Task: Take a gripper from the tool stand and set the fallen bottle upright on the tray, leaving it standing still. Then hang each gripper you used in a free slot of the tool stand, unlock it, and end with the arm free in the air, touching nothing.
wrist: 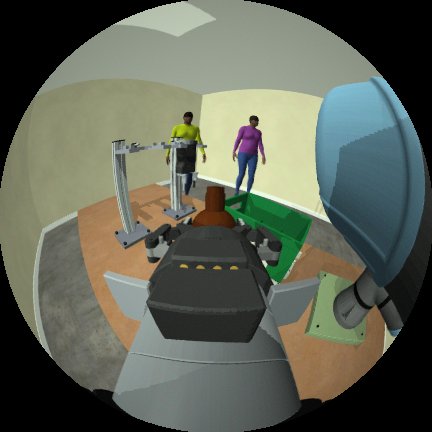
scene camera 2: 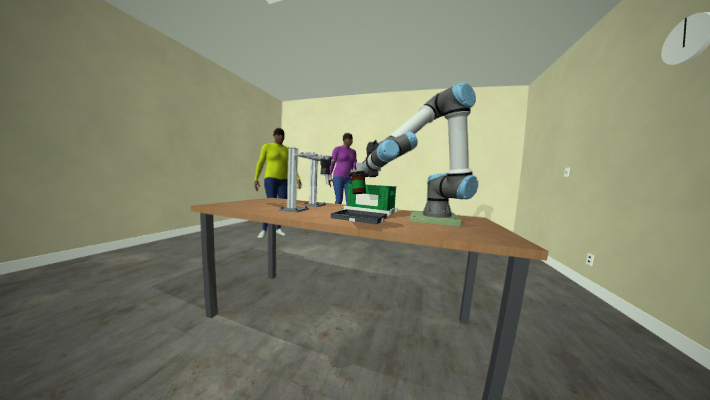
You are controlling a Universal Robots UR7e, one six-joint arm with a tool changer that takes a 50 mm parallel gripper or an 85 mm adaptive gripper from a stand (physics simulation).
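Frame: origin at the arm's base, x ahead, y left, z up, level; metres.
Seen in the pictures: arm's base at its link origin: (wrist: pixel 348 309) (scene camera 2: pixel 437 215).
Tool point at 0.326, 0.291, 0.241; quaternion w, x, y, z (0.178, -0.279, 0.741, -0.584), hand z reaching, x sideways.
Offsets run from my tool point to a thing's top centre, as dx, dy, dz. "spot": to the spot under its first point.
A brown bottle with a green band @(+0.102, -0.135, +0.015) (scene camera 2: pixel 358 184) (wrist: pixel 215 201) is held nearly upright, its base a little above the dark tray @(spot: -0.019, +0.001, -0.252) (scene camera 2: pixel 370 219). My gripper (scene camera 2: pixel 358 174) (wrist: pixel 214 231), the adaptive one, is shut on the bottle's body; in the wrist view the neck and shoulder show beyond the gripper, which hides the lower body. The tray lies on the table and does not show in the wrist view. The tool stand (scene camera 2: pixel 292 180) (wrist: pixel 121 190) is to the left, with another gripper (scene camera 2: pixel 326 166) (wrist: pixel 186 159) hanging from its crossbar.
A green crate @(+0.086, -0.383, -0.097) (scene camera 2: pixel 387 198) (wrist: pixel 272 219) stands behind the tray, close to the held bottle. The arm's green base plate (scene camera 2: pixel 435 219) (wrist: pixel 316 327) is to the right. A person in yellow (scene camera 2: pixel 275 162) (wrist: pixel 186 132) and one in purple (scene camera 2: pixel 343 161) (wrist: pixel 250 140) stand behind the table.
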